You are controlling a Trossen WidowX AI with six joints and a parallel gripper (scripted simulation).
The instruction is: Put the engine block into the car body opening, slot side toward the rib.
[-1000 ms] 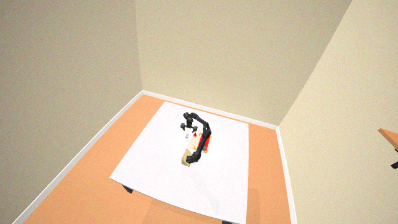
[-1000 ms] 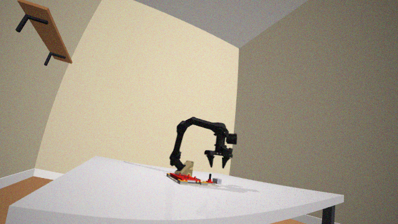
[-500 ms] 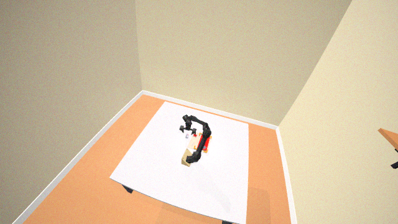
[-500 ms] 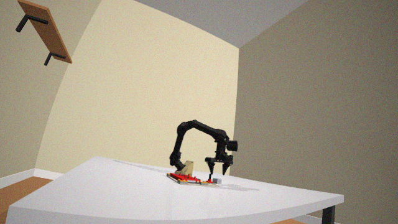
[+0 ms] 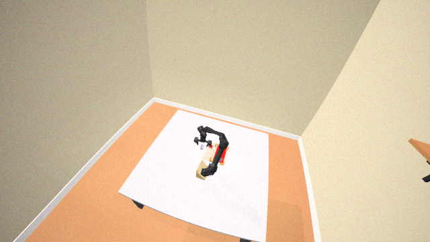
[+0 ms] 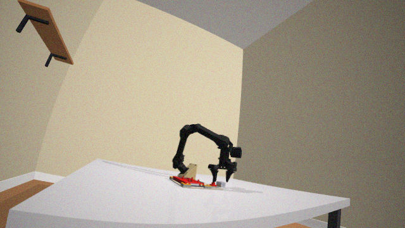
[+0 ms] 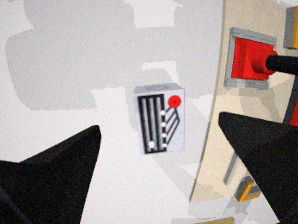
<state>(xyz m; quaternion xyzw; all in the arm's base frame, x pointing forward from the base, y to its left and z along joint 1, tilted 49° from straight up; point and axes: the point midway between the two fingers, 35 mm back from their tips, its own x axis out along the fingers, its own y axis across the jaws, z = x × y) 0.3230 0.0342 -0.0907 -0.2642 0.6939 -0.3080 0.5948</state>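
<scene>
Right now the engine block is 2 cm below my gripper tip. Also, from my gripper tip: tan board 18 cm to the right, 3 cm behind, 2 cm below.
</scene>
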